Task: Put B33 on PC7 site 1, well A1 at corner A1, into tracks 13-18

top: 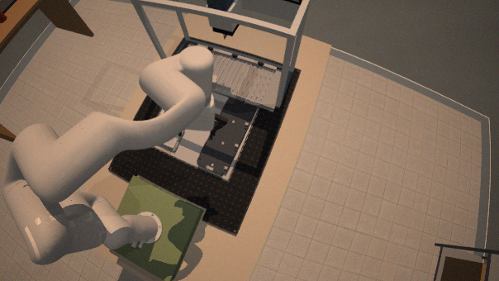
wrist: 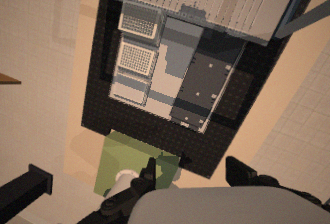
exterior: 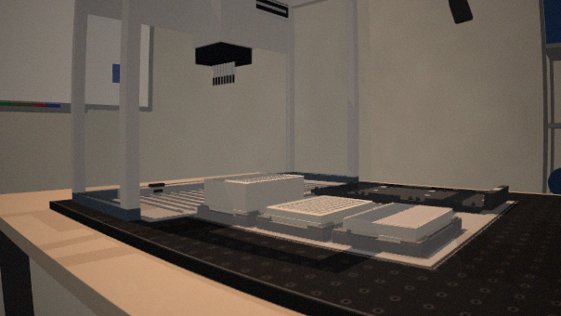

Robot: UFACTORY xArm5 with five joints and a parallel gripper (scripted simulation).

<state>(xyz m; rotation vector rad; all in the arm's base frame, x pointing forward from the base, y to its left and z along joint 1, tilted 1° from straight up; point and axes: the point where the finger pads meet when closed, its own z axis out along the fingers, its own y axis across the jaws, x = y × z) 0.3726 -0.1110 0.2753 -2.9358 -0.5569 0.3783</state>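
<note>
My gripper is now 24 cm to the right of the plate nest S1 and 32 cm above it. The rest, counted from my hand: pipetting head: 45 cm ahead, 12 cm to the left, 5 cm below; then plate carrier PC7: 12 cm ahead, 1 cm to the right, 31 cm below; then 96-well plate B38: 11 cm ahead, 24 cm to the left, 31 cm below.
</note>
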